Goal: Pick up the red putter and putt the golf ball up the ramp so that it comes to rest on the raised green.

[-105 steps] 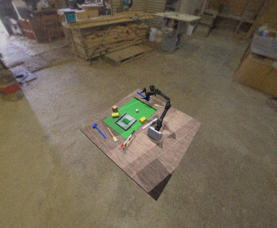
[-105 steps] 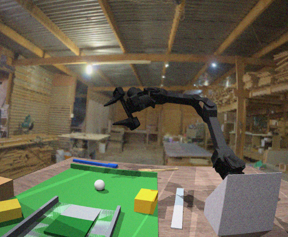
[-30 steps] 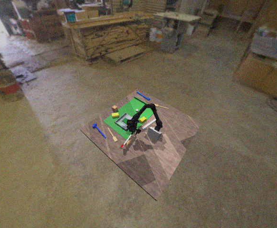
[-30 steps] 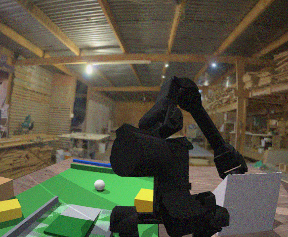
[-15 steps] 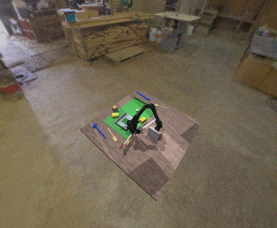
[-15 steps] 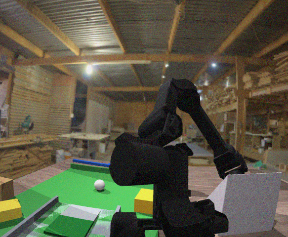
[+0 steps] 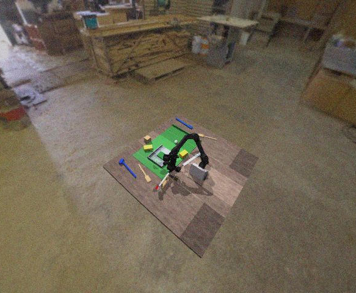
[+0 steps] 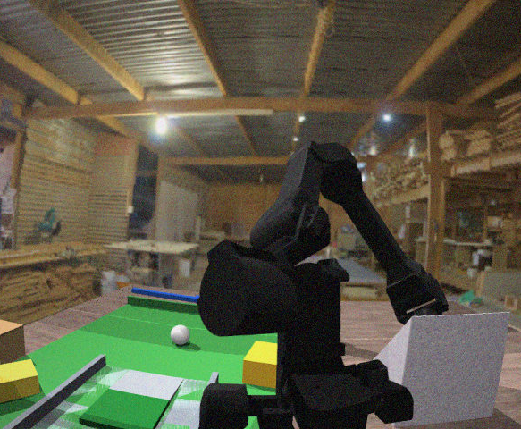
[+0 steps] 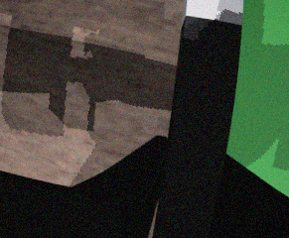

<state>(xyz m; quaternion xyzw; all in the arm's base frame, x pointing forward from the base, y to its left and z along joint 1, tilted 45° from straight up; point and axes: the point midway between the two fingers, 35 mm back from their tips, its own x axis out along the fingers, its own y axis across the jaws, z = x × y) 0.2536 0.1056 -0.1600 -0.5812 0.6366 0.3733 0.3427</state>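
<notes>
The red putter lies 110 mm to the left of my gripper tip, 30 mm above it and 10 mm behind it. Round my gripper tip: white golf ball: 410 mm to the right, 190 mm ahead, 10 mm below; green mat: 290 mm to the right, 220 mm ahead, 30 mm below; white bar: 310 mm to the right, 100 mm behind, 30 mm below.
</notes>
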